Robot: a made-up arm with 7 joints. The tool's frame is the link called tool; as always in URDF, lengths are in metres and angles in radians. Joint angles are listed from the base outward.
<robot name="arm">
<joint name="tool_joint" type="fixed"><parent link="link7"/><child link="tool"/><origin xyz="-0.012 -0.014 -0.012" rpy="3.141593 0 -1.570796"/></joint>
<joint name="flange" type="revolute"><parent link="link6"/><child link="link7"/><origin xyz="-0.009 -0.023 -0.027" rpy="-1.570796 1.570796 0"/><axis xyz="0 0 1"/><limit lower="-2.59" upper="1.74"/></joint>
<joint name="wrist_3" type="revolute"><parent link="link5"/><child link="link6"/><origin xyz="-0.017 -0.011 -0.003" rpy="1.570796 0 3.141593"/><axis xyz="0 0 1"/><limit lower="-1.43" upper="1.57"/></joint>
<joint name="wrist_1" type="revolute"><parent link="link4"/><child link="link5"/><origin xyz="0.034 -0.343 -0.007" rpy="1.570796 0 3.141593"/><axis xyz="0 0 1"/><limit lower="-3.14" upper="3.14"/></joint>
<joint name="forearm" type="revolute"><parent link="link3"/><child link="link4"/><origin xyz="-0.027 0.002 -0.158" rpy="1.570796 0 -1.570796"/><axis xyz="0 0 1"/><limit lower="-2.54" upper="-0.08"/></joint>
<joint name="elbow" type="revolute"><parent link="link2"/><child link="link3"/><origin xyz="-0.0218 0.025 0.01" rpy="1.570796 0 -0.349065"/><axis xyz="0 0 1"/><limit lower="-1.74" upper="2.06"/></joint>
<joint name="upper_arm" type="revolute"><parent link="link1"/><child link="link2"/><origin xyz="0.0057 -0.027 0.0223" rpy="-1.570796 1.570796 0"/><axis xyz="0 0 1"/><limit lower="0.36" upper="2.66"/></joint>
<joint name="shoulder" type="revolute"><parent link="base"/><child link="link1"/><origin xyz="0.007 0.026 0.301" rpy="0 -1.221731 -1.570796"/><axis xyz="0 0 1"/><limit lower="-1.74" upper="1.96"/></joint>
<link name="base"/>
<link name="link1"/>
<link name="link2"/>
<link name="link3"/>
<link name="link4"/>
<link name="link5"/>
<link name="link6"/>
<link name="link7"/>
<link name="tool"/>
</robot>
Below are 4 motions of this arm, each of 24 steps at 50 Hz.
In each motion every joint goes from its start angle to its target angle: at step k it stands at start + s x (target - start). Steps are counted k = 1, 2, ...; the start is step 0. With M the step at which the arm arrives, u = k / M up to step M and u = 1 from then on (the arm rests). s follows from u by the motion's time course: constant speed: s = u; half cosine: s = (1 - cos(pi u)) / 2; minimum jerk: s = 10 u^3 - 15 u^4 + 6 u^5.
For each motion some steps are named. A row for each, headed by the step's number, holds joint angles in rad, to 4 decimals.
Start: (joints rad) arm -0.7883 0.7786 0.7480 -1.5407 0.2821 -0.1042 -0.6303
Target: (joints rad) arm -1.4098 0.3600 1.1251 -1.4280 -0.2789 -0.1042 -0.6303
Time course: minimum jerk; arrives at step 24
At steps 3, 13, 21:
3: -0.7983 0.7719 0.7541 -1.5389 0.2731 -0.1042 -0.6303
13: -1.1474 0.5367 0.9659 -1.4756 -0.0420 -0.1042 -0.6303
21: -1.3998 0.3667 1.1190 -1.4298 -0.2699 -0.1042 -0.6303

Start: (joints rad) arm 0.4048 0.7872 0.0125 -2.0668 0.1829 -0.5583 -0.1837
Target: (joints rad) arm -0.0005 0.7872 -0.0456 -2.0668 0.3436 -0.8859 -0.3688
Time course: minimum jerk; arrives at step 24
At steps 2, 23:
2: 0.4027 0.7872 0.0122 -2.0668 0.1837 -0.5600 -0.1846
23: -0.0002 0.7872 -0.0456 -2.0668 0.3435 -0.8857 -0.3687

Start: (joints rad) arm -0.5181 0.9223 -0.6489 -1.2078 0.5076 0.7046 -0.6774
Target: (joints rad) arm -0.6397 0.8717 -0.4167 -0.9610 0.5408 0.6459 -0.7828
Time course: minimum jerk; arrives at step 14
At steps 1, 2, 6, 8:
1: -0.5185 0.9221 -0.6481 -1.2070 0.5077 0.7044 -0.6777
2: -0.5209 0.9211 -0.6435 -1.2021 0.5084 0.7032 -0.6799
6: -0.5628 0.9037 -0.5635 -1.1170 0.5198 0.6830 -0.7162
8: -0.5950 0.8903 -0.5021 -1.0518 0.5286 0.6675 -0.7440

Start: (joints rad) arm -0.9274 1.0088 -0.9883 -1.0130 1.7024 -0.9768 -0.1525
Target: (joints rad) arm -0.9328 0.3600 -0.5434 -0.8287 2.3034 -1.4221 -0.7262
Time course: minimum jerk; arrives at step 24
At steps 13, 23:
13: -0.9305 0.6339 -0.7313 -0.9065 2.0496 -1.2341 -0.4840
23: -0.9328 0.3604 -0.5437 -0.8288 2.3030 -1.4218 -0.7258

